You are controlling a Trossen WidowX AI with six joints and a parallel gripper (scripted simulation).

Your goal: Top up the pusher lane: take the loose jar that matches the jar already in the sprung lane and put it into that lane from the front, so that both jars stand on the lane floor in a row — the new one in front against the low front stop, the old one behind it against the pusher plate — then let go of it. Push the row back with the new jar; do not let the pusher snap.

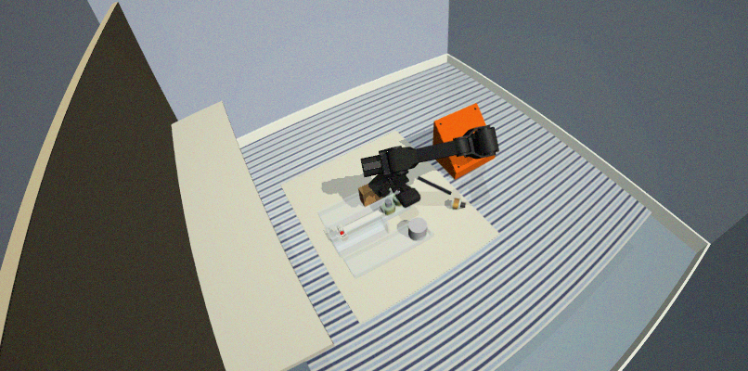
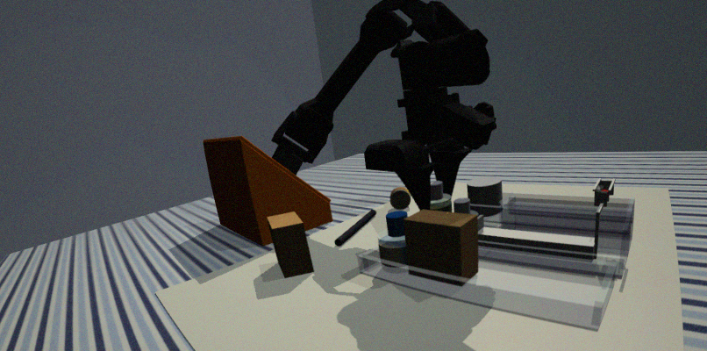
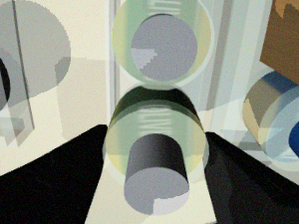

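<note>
Now: the blue-lidded jar 80 mm to the right of my gripper tip and 10 mm below it. From my gripper tip the other things lie so: pusher plate 150 mm ahead, 30 mm to the left; grey can 130 mm to the left, 20 mm below; clear lane tray 150 mm ahead, 30 mm to the left, 30 mm below.
</note>
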